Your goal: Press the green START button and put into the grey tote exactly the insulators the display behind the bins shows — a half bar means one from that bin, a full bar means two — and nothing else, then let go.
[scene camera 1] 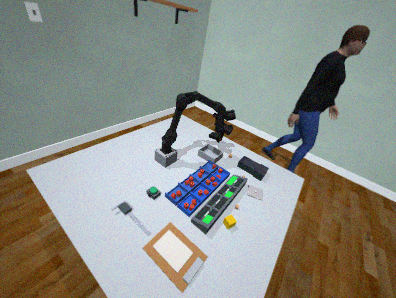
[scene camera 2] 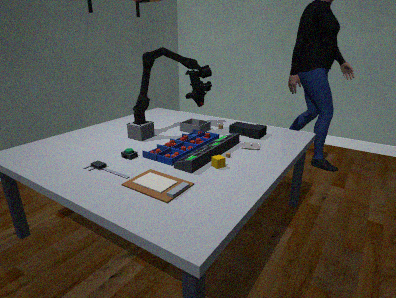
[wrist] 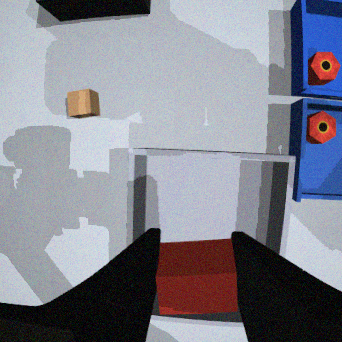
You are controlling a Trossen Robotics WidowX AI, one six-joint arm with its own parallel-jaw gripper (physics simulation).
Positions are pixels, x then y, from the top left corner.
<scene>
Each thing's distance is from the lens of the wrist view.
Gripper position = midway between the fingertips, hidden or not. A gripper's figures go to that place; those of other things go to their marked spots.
my gripper [wrist: 195, 240]: 10 cm
grey tote [wrist: 190, 194]: 26 cm
</scene>
